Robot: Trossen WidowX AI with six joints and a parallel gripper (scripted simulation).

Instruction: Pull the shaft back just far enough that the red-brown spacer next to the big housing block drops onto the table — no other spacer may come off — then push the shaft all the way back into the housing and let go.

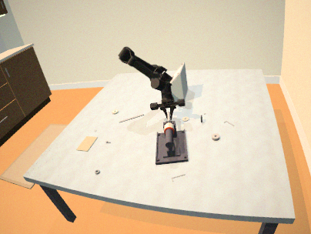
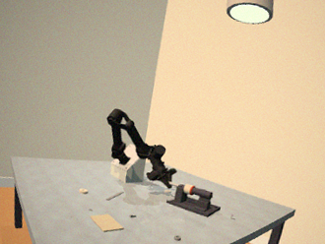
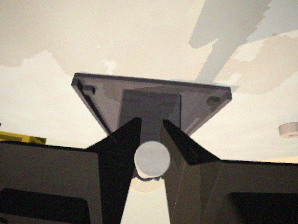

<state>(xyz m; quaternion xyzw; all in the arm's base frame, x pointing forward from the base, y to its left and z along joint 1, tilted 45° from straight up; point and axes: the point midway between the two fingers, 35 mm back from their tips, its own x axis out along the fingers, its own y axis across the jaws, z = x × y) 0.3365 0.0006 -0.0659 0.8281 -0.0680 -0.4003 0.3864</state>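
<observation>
My gripper tip is now 100 mm short of the pale spacer, 20 mm to the right of it and 20 mm below it. Also, from my gripper tip: tan card: 150 mm ahead, 460 mm to the right, 50 mm below; then thin rod: 100 mm behind, 270 mm to the right, 50 mm below; then white spacer: 120 mm ahead, 20 mm to the left, 20 mm above.
</observation>
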